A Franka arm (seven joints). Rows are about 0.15 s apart.
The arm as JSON. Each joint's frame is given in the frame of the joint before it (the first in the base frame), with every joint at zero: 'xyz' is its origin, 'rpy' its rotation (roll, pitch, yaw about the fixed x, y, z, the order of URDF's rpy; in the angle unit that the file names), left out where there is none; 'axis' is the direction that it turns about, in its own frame. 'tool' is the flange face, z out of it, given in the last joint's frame.
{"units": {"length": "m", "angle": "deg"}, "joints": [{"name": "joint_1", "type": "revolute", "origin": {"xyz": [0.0, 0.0, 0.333]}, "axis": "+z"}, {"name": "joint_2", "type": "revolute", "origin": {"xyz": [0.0, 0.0, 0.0], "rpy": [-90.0, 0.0, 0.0]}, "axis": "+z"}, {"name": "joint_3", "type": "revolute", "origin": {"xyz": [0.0, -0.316, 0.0], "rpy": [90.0, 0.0, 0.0]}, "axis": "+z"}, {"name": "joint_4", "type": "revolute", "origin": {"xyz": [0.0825, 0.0, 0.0], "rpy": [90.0, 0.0, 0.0]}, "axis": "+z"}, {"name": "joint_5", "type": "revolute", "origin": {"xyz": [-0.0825, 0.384, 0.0], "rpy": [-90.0, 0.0, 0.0]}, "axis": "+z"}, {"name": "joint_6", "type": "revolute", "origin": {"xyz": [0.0, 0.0, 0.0], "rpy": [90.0, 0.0, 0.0]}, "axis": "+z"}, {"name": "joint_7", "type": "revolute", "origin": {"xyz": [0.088, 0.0, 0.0], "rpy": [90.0, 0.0, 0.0]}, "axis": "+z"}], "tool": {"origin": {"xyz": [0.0, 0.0, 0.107]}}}
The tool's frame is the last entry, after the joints.
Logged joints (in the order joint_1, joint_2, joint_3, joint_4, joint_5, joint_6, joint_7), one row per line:
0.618 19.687 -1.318 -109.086 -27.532 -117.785 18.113
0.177 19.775 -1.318 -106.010 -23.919 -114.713 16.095
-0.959 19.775 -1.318 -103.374 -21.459 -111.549 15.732
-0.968 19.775 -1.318 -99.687 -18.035 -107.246 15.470
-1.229 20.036 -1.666 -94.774 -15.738 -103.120 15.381
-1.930 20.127 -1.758 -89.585 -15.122 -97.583 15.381
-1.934 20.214 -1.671 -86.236 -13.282 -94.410 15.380
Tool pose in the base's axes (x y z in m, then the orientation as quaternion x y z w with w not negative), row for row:
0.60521 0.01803 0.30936 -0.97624 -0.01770 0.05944 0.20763
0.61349 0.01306 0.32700 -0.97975 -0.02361 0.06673 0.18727
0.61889 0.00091 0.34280 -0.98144 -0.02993 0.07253 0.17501
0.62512 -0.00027 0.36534 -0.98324 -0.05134 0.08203 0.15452
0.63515 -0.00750 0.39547 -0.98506 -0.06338 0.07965 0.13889
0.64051 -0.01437 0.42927 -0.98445 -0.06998 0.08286 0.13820
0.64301 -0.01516 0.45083 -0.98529 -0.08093 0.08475 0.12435
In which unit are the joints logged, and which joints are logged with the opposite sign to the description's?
The joints are logged in degrees. Opposite sign: joint_5, joint_6, joint_7.
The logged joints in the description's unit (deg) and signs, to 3 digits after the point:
0.618 19.687 -1.318 -109.086 27.532 117.785 -18.113
0.177 19.775 -1.318 -106.010 23.919 114.713 -16.095
-0.959 19.775 -1.318 -103.374 21.459 111.549 -15.732
-0.968 19.775 -1.318 -99.687 18.035 107.246 -15.470
-1.229 20.036 -1.666 -94.774 15.738 103.120 -15.381
-1.930 20.127 -1.758 -89.585 15.122 97.583 -15.381
-1.934 20.214 -1.671 -86.236 13.282 94.410 -15.380

